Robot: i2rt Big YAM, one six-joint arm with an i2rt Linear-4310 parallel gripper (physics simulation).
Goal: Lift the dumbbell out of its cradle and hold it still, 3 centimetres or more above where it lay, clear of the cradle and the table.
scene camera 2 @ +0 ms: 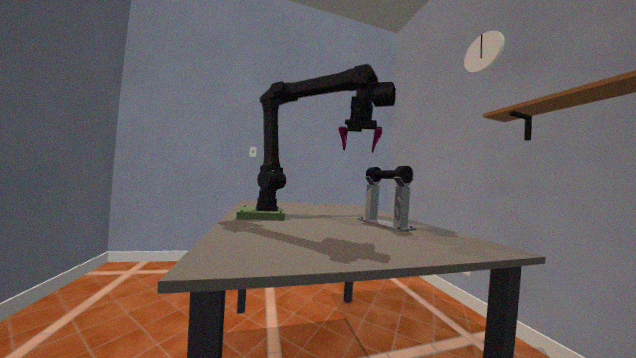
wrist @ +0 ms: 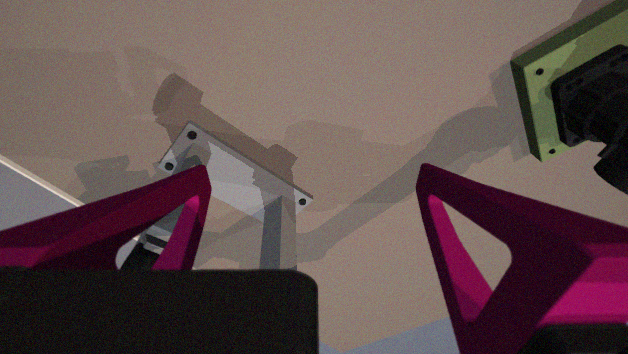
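Pixels of known places: gripper, between the fingertips: (scene camera 2: pixel 357 151) (wrist: pixel 313 176); arm's base, origin of its link: (scene camera 2: pixel 266 209) (wrist: pixel 588 98).
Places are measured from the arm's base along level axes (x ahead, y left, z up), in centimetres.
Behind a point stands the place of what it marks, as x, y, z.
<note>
A black dumbbell (scene camera 2: pixel 388 174) @(47.7, -19.7, 18.7) lies level across the tops of the two grey posts of its cradle (scene camera 2: pixel 402 207) @(49.6, -27.2, 5.9) (wrist: pixel 232 175) @(48.6, -19.6, -2.1). In the wrist view a small black part of the dumbbell (wrist: pixel 137 264) @(47.6, -27.4, 19.2) shows through the opening in the left finger; the dark camera-side block hides the rest. The cradle's base plate and a post show between and behind the fingers there. My gripper (scene camera 2: pixel 358 151) @(27.4, -29.7, 25.0) (wrist: pixel 313 176) @(27.4, -29.7, 25.0) is open, with magenta fingers pointing down and nothing between them. It hangs above the dumbbell's height and to its left in the scene view.
The cradle stands on the grey table (scene camera 2: pixel 280 250) @(1.1, -45.0, -2.9) (wrist: pixel 380 75) @(21.8, -19.0, -2.9). The arm's green base plate (scene camera 2: pixel 260 215) @(-2.7, -9.9, -1.1) (wrist: pixel 531 110) @(7.0, -3.0, -0.1) is at the table's left side in the scene view. A wooden shelf (scene camera 2: pixel 565 101) and a round clock (scene camera 2: pixel 484 51) are on the right wall, above table height.
</note>
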